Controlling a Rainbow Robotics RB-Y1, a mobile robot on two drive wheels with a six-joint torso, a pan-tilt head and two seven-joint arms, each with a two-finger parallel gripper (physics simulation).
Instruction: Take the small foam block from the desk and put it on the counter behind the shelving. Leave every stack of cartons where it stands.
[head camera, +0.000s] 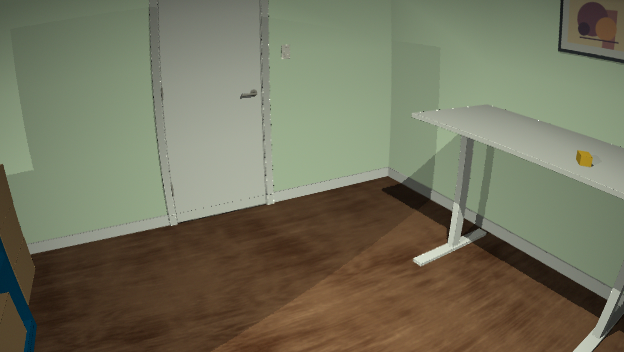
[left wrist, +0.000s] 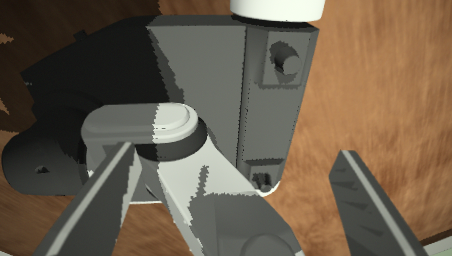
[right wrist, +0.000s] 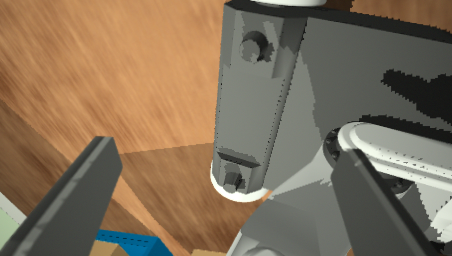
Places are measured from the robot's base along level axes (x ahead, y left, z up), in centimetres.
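Pixels of known places: left gripper, between the fingertips: (left wrist: 234, 160); right gripper, between the fingertips: (right wrist: 227, 157).
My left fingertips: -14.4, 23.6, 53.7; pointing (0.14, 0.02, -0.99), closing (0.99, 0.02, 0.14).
Behind a point stands the place of what it marks, as x, y, z.
A small yellow-orange foam block (head camera: 584, 158) @[127.7, -122.0, 98.6] sits on the white desk (head camera: 505, 127) @[188.6, -108.5, 95.0] at the right of the head view, close to the desk's front edge. My left gripper (left wrist: 234, 160) @[-14.4, 23.6, 53.7] is open, with bare floor and my own base and arm showing beyond its fingers. My right gripper (right wrist: 227, 157) @[-6.2, -23.5, 55.1] is open too, with nothing between its fingers. Neither gripper shows in the head view, and both are away from the block. The counter does not show in these views.
Part of the blue shelving (head camera: 31, 327) @[118.5, 157.5, 6.5] (right wrist: 135, 241) @[61.4, 127.4, 5.2] with brown cartons (head camera: 12, 325) @[101.4, 150.8, 23.7] (right wrist: 107, 249) @[81.0, 140.0, 12.8] shows at the left edge of the head view and low in the right wrist view. A closed door (head camera: 212, 110) @[278.3, 70.5, 83.7] is in the far wall. The desk has a white leg (head camera: 460, 195) @[216.5, -95.8, 41.5] with a foot on the floor.
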